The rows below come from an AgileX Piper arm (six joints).
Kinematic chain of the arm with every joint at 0, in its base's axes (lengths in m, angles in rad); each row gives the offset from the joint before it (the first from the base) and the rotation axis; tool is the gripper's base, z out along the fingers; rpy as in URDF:
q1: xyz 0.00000 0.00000 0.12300 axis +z
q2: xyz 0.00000 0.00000 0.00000 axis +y
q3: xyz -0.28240 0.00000 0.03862 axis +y
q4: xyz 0.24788 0.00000 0.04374 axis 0.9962 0 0.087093
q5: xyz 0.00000 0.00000 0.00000 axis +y
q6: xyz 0.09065 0.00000 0.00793 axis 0.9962 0 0.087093
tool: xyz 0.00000 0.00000 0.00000 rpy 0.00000 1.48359 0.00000
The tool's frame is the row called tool.
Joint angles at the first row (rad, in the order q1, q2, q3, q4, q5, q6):
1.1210 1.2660 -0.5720 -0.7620 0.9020 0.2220
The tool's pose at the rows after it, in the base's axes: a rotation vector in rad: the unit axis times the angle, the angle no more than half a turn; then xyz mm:
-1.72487 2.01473 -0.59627 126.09 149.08 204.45
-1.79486 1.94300 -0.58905 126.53 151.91 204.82
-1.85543 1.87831 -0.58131 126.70 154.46 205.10
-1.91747 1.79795 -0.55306 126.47 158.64 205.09
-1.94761 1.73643 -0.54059 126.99 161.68 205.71
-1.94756 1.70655 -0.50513 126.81 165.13 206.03
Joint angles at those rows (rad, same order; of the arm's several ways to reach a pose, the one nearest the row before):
1.1210 1.2660 -0.5720 -0.7650 0.8840 0.1810
1.1210 1.2660 -0.5730 -0.7720 0.8550 0.1190
1.1210 1.2660 -0.5740 -0.7750 0.8290 0.0620
1.1210 1.2660 -0.5740 -0.7750 0.7830 0.0000
1.1210 1.2660 -0.5740 -0.7900 0.7500 -0.0290
1.1210 1.2660 -0.5740 -0.7940 0.7120 -0.0310

